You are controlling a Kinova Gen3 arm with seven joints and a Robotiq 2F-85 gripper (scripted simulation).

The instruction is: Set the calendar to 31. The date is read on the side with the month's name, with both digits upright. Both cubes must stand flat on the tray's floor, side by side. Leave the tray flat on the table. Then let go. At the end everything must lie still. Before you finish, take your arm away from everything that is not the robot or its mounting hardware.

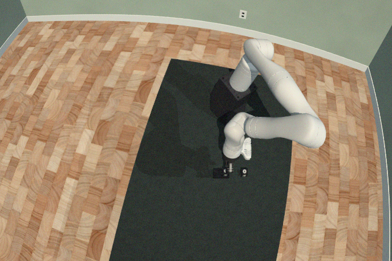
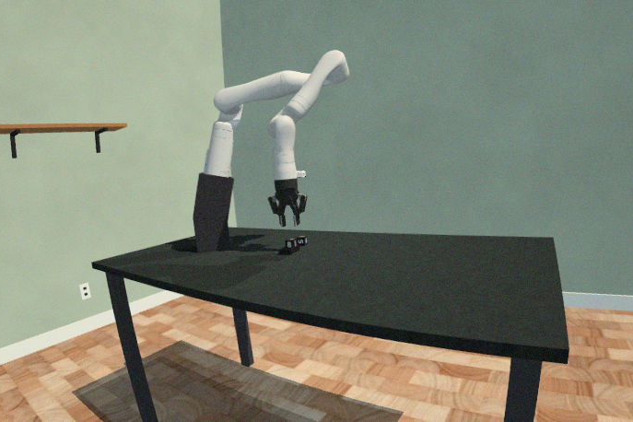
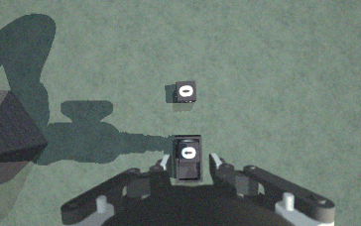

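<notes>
My gripper is now 2 cm to the left of the black calendar tray and 9 cm above it.
</notes>
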